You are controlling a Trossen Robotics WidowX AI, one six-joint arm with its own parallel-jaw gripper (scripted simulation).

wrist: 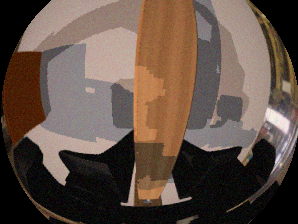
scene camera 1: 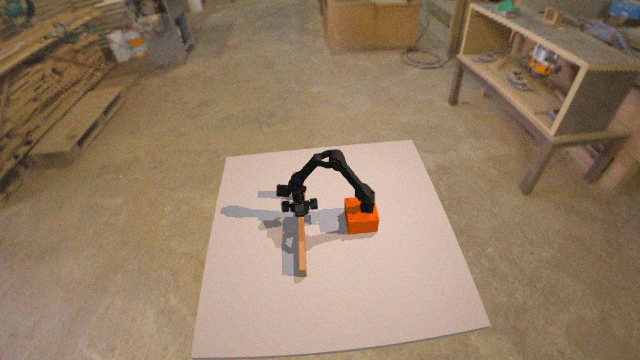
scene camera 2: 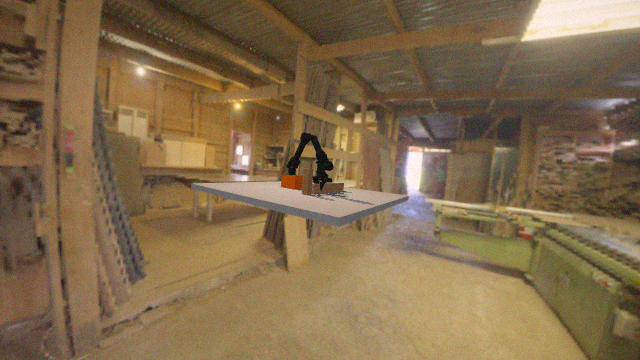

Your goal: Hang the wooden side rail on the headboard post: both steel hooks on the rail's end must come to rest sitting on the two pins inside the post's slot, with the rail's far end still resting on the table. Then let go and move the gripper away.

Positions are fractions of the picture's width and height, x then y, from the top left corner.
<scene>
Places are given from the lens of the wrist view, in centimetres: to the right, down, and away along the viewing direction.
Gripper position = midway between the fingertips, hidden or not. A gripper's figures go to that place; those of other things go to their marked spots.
gripper (wrist: 0.51, 0.59): 0, 2, 10
wooden side rail (wrist: 0.56, 0.31): 1, -2, 3
</scene>
